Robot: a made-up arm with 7 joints.
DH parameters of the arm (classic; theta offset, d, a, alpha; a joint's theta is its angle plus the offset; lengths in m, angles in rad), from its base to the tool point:
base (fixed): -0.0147 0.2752 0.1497 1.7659
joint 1: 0 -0.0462 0.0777 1.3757
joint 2: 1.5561 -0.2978 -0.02 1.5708
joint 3: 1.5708 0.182 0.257 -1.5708
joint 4: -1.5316 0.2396 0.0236 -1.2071
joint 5: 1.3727 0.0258 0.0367 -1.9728
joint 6: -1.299 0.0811 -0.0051 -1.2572
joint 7: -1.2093 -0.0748 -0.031 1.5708
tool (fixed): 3.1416 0.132 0 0
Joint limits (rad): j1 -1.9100..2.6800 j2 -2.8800..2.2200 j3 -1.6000..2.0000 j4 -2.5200..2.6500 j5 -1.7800..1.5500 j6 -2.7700..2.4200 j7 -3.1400..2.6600
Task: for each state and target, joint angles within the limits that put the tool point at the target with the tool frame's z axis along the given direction. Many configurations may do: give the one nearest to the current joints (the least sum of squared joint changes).
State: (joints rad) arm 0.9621 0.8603 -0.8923 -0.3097 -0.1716 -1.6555 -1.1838
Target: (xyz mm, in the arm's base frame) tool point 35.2 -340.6 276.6 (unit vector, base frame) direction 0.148 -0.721 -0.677
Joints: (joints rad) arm 0.8182 1.0622 -1.6000 0.1089 -0.4907 -2.3485 -1.7199
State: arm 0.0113 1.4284 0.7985 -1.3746 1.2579 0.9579 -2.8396
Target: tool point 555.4 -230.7 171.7 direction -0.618 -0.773 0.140
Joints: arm -0.3939 1.5296 0.2419 -1.6079 0.8685 0.7760 -2.6362
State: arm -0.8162 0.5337 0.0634 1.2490 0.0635 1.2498 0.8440
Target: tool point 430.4 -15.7 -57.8 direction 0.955 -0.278 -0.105
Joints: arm -1.3119 1.3742 -0.1629 1.7323 -0.1337 0.7953 0.8272
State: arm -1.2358 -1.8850 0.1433 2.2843 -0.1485 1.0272 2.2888
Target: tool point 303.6 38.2 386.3 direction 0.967 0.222 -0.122
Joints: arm -1.6301 -2.4228 -0.5701 1.7935 0.0245 1.0806 1.8436
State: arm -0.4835 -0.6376 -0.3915 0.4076 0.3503 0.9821 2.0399
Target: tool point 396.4 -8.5 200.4 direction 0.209 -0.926 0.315
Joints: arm -0.2543 -1.2962 -1.1914 0.1181 0.2567 0.9720 1.9678
